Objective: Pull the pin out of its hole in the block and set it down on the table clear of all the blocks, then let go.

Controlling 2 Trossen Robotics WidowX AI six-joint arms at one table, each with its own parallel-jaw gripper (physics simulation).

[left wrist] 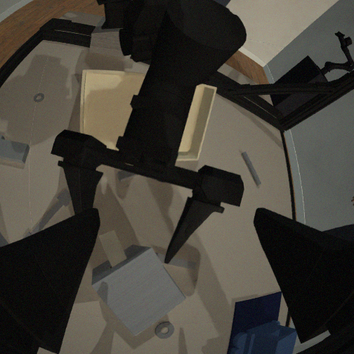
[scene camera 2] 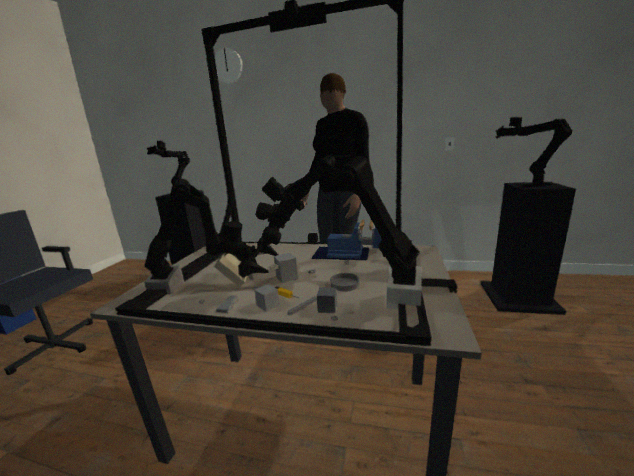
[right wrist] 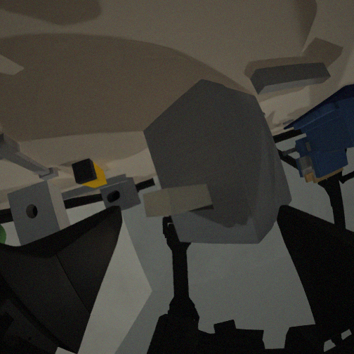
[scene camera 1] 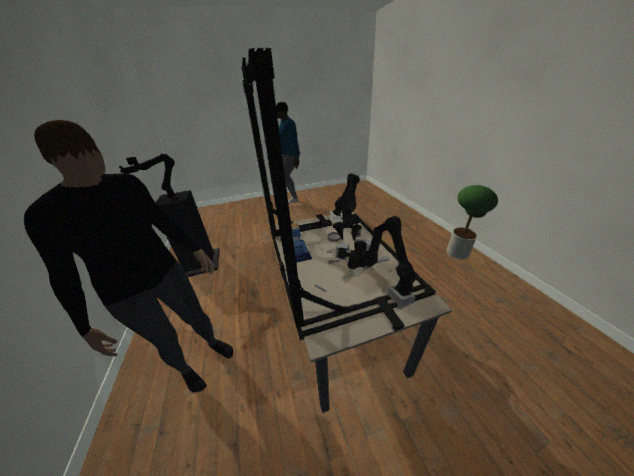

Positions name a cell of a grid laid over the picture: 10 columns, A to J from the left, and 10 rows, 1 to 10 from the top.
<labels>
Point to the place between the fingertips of my right gripper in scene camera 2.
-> E6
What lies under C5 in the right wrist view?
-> A yellow-handled screwdriver.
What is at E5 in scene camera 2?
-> My left gripper.
</labels>
